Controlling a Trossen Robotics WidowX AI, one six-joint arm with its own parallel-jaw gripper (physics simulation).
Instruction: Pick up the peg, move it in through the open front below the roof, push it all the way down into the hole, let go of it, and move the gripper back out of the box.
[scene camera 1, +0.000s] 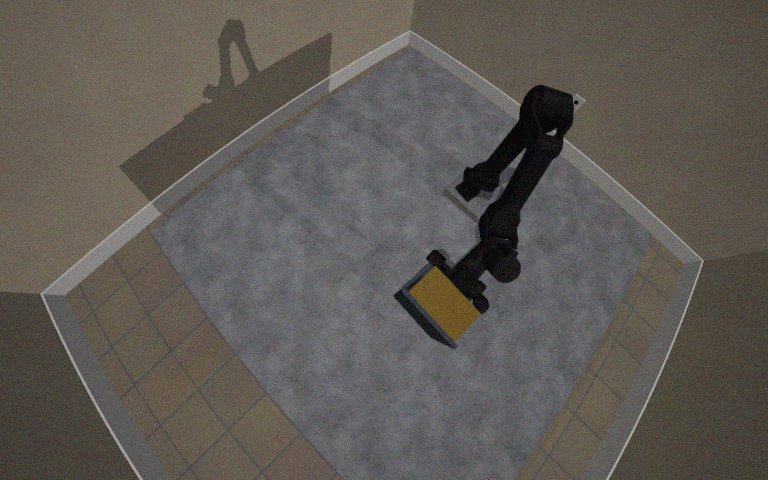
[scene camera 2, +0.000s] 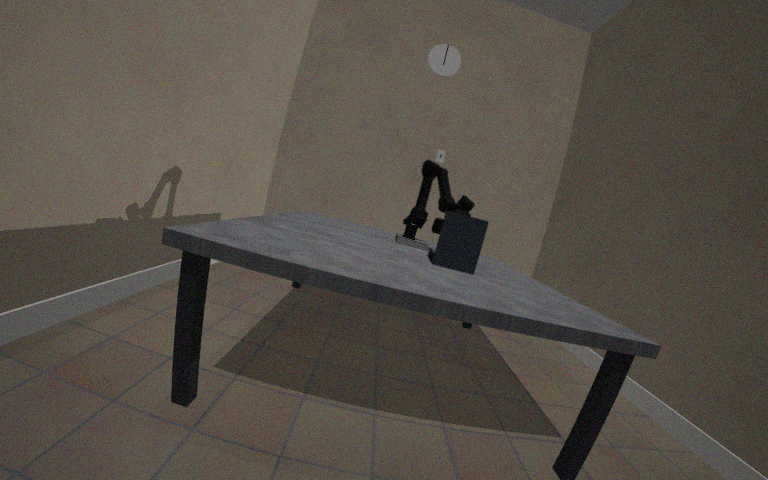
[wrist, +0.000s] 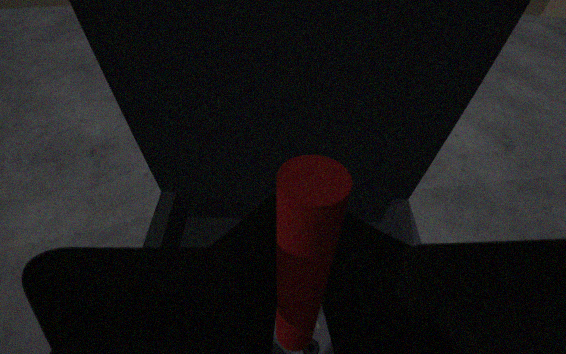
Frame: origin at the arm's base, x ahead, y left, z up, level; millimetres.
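Seen in the pictures: arm's base at its link origin: (scene camera 1: 467, 190) (scene camera 2: 408, 237).
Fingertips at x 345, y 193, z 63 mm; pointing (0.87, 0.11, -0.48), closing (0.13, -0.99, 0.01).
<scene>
Pixels of each thing's top centre, then the offset from my fingertips to it. Level surfaces: height alone.
- red peg at its top centre: (wrist: 320, 200) dx -33, dy -4, dz +52 mm
- pale block at its top centre: (wrist: 304, 288) dx -13, dy -10, dz -55 mm
- grey table at its surface level: dz -96 mm
The box shows its yellow roof (scene camera 1: 444, 303) in scene camera 1, its dark outer wall (scene camera 2: 461, 242) in scene camera 2 and its dark inner wall (wrist: 300, 100) in the wrist view. My gripper (wrist: 293, 204) is shut on the red peg (wrist: 312, 225). The peg stands roughly upright between the black fingers, inside the box. In scene camera 1 the fingertips and peg are hidden beneath the roof. A pale block (wrist: 325, 336) shows partly below the peg's lower end. The hole is mostly hidden, and whether the peg's end is in it I cannot tell.
The arm (scene camera 1: 529, 175) (scene camera 2: 444, 189) reaches to the box from its base plate (scene camera 1: 461, 204) (scene camera 2: 411, 242). The box stands on the grey table (scene camera 1: 339, 339) (scene camera 2: 317, 257). A low side wall (wrist: 160, 220) and another side wall (wrist: 402, 220) flank the fingers.
</scene>
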